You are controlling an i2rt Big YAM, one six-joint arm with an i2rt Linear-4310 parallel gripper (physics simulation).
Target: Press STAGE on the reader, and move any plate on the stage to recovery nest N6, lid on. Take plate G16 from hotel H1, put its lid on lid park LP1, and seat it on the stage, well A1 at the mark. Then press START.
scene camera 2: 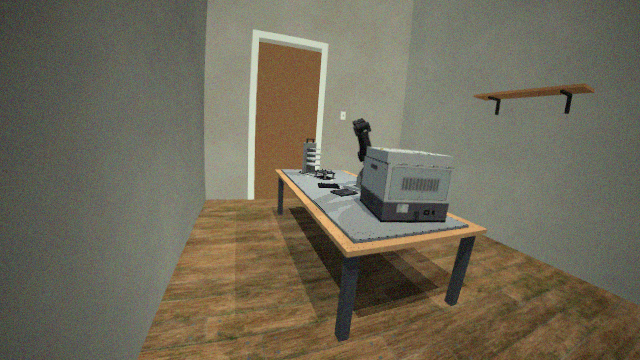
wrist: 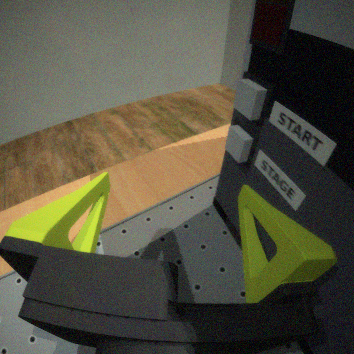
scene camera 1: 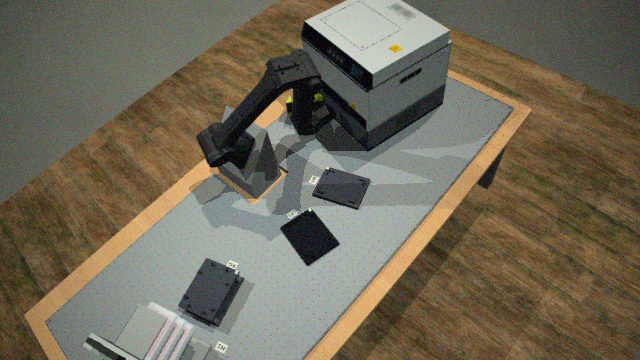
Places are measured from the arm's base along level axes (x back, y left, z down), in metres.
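Where they show: gripper, fingertip midpoint: [wrist: 175,184]; arm's base at its link origin: [scene camera 1: 241,147].
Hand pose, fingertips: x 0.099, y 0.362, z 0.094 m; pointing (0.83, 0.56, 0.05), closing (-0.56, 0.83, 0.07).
Observation:
Each offset is from my fingertips to the centre of the thing. "pt": to the spot under its first point.
The reader {dx -0.212, dy +0.189, dz -0.118 m} [scene camera 1: 377,30] [scene camera 2: 420,165] is a white and dark box. In the wrist view, its START button {dx -0.012, dy +0.043, dz -0.061 m} [wrist: 250,99] is above its STAGE button {dx -0.012, dy +0.043, dz -0.028 m} [wrist: 239,143], both grey with labels to their right. My gripper [wrist: 175,184] is open and empty low before the reader's front; the right fingertip appears just below the STAGE button, and contact cannot be told. Black holder N6 {dx -0.390, dy -0.202, dz +0.048 m} [scene camera 1: 342,188] and lid park LP1 {dx -0.435, dy -0.404, dz +0.046 m} [scene camera 1: 310,237] lie mid-table, their small labels hard to read. Hotel H1 {pt dx -0.428, dy -0.913, dz -0.198 m} [scene camera 1: 142,331] [scene camera 2: 309,157] stands at the far end. Plate G16 cannot be told apart; the stage is hidden.
A raised dark stand [scene camera 1: 212,290] sits between LP1 and the hotel. The arm's grey wedge base [scene camera 1: 257,172] stands at the table's long edge. The wooden table rim [scene camera 1: 395,255] [wrist: 190,152] borders the perforated top. The indicator column {pt dx -0.015, dy +0.043, dz -0.103 m} [wrist: 271,22] is cut off at the wrist view's top.

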